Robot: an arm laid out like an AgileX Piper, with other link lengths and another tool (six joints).
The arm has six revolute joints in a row. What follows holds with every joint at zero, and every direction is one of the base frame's. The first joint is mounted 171.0 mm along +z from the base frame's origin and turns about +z. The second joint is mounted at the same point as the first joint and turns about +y. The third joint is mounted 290.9 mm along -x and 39.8 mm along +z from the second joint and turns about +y. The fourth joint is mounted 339.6 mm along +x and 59.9 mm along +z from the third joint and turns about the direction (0.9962, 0, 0.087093). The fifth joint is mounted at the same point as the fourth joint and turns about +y. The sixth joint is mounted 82.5 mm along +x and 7.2 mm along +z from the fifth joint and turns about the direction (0.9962, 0, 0.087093). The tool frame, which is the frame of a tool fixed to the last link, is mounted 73.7 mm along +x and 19.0 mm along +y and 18.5 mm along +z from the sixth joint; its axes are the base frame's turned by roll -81.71, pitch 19.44 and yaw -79.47 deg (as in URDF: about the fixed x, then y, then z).
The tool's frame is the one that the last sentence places.
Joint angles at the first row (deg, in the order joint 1, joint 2, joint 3, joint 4, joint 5, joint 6):
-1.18, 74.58, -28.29, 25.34, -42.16, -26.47
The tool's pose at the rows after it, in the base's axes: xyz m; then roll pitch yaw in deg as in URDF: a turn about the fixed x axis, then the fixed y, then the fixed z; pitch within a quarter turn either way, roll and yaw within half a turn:
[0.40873 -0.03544 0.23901 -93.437 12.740 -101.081]
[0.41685 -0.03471 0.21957 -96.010 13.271 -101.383]
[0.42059 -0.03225 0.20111 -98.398 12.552 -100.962]
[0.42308 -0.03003 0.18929 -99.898 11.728 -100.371]
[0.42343 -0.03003 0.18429 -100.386 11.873 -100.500]
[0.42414 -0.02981 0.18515 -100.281 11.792 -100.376]
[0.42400 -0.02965 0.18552 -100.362 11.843 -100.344]
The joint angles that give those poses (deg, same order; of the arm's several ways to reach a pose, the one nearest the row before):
-1.18, 79.68, -29.97, 25.89, -42.35, -26.48
-1.18, 83.46, -30.96, 25.28, -42.35, -25.03
-1.18, 86.34, -31.24, 23.88, -42.35, -24.38
-1.18, 88.25, -31.51, 22.67, -42.35, -24.17
-1.18, 89.04, -31.51, 22.52, -42.60, -23.76
-1.18, 89.04, -31.65, 22.42, -42.56, -23.81
-1.18, 88.91, -31.64, 22.42, -42.35, -23.81

